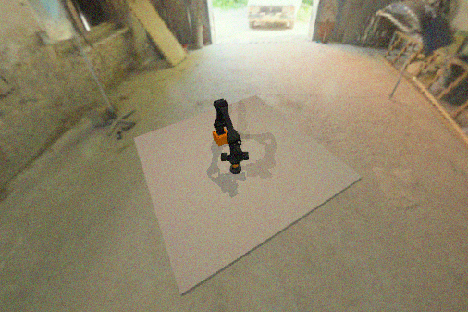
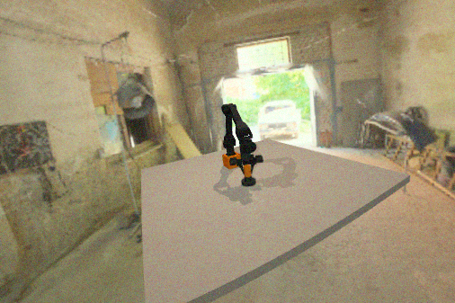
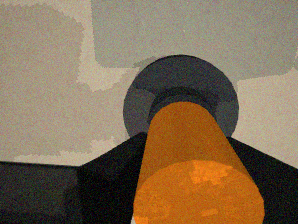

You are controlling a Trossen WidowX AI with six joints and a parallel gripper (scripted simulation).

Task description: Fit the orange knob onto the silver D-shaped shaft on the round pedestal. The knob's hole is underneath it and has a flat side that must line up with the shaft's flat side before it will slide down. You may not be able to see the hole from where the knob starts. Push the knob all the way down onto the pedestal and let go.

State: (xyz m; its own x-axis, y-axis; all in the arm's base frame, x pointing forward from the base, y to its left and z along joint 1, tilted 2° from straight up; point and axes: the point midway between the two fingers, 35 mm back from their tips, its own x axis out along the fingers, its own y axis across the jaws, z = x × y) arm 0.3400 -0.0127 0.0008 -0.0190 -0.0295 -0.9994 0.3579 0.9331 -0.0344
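Now: the round black pedestal 30 mm below my gripper tip. From my gripper tip the other things lie so: orange knob 30 mm above.
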